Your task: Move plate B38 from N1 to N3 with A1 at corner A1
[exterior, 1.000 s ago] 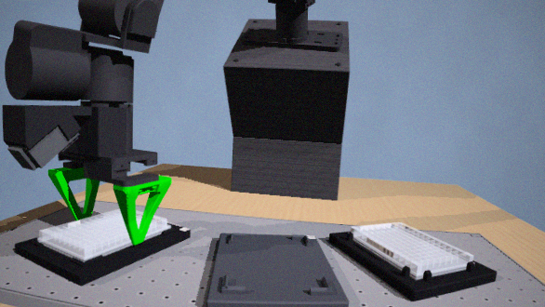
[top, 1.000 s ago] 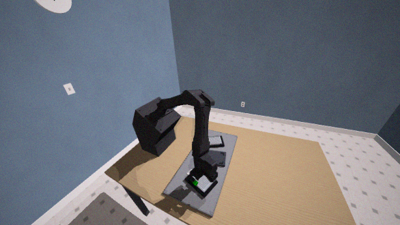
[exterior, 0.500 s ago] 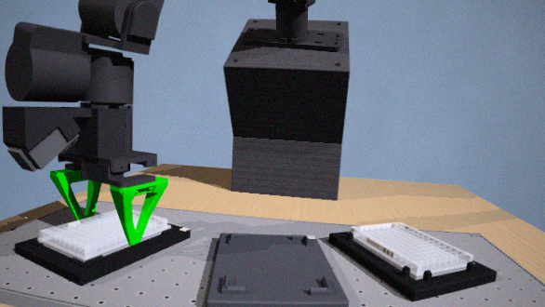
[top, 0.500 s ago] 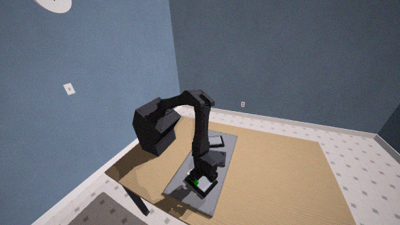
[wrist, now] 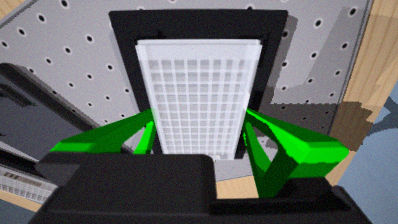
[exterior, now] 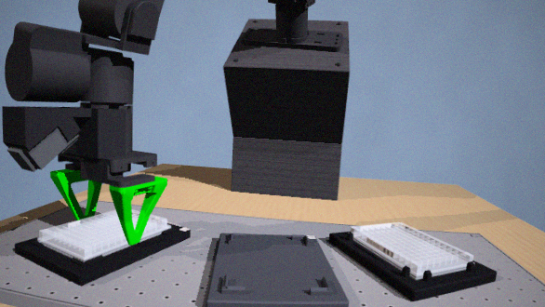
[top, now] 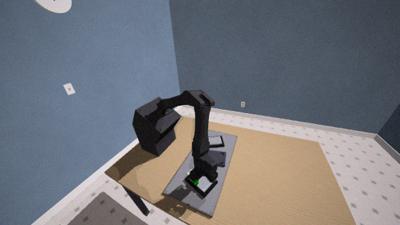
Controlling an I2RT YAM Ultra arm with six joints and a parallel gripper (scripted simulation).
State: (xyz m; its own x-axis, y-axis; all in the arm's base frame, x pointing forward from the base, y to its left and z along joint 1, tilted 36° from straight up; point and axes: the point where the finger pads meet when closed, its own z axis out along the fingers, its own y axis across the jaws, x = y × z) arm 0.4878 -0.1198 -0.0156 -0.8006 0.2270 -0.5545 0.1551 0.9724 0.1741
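My gripper is now 20 mm above the black nest. The rest, counted from my hand: grey landing nest 200 mm to the left, 20 mm below, 10 mm behind.
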